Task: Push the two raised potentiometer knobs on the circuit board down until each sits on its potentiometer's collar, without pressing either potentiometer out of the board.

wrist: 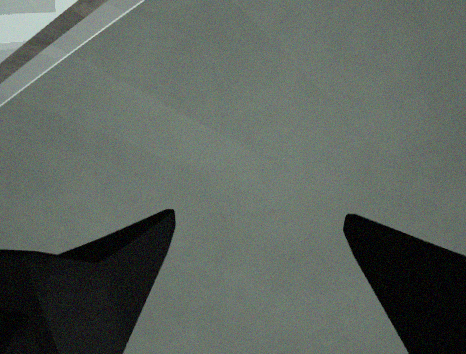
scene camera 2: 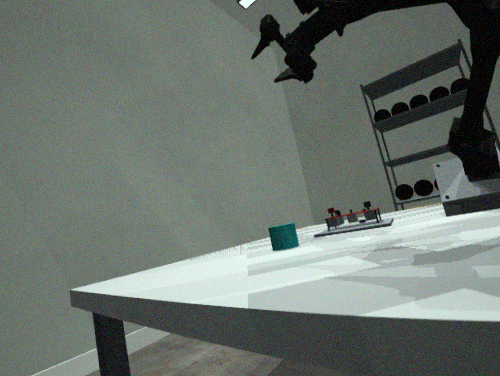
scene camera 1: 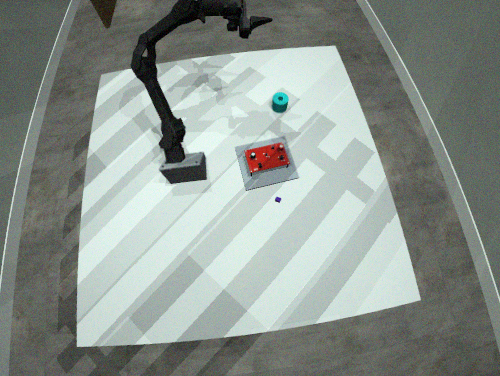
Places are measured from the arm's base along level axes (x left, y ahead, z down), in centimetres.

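Pixels of known places: gripper, fingertip midpoint: (wrist: 259, 219) (scene camera 2: 263, 70) (scene camera 1: 271, 5); arm's base, origin of the base link: (scene camera 2: 483, 170) (scene camera 1: 175, 160).
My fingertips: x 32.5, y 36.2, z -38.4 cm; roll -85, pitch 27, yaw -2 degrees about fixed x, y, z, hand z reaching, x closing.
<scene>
Ahead of a thing's pixels: the offset from my fingertips to its middle. Level surfaces: height alone.
The red circuit board {dz +42.9 cm} (scene camera 1: 270, 164) (scene camera 2: 346, 215) stands on short posts on a grey plate (scene camera 1: 251, 184) (scene camera 2: 387, 223). One raised knob {dx -30.1, dy -6.6, dz +40.9 cm} (scene camera 1: 253, 156) (scene camera 2: 367, 204) is near the board's left end in scene camera 1; the other knob {dx -27.0, dy +4.5, dz +40.6 cm} (scene camera 1: 281, 147) (scene camera 2: 331, 210) is near its far right corner. Both stand above the board in scene camera 2; the gaps to their collars are too small to make out. My gripper (scene camera 1: 258, 28) (scene camera 2: 264, 70) (wrist: 259, 219) is open and empty, high above the table, away from the board. The board does not show in the wrist view.
A teal cylinder {dx -1.7, dy +6.4, dz +44.8 cm} (scene camera 1: 280, 103) (scene camera 2: 284, 237) stands on the white table {dz +47.8 cm} (scene camera 1: 165, 280) (scene camera 2: 200, 280), beyond the board in scene camera 1. A small purple cube {dx -46.4, dy +2.8, dz +47.1 cm} (scene camera 1: 278, 199) lies on the board's near side. A shelf rack (scene camera 2: 415, 74) stands behind the arm base (scene camera 1: 186, 169).
</scene>
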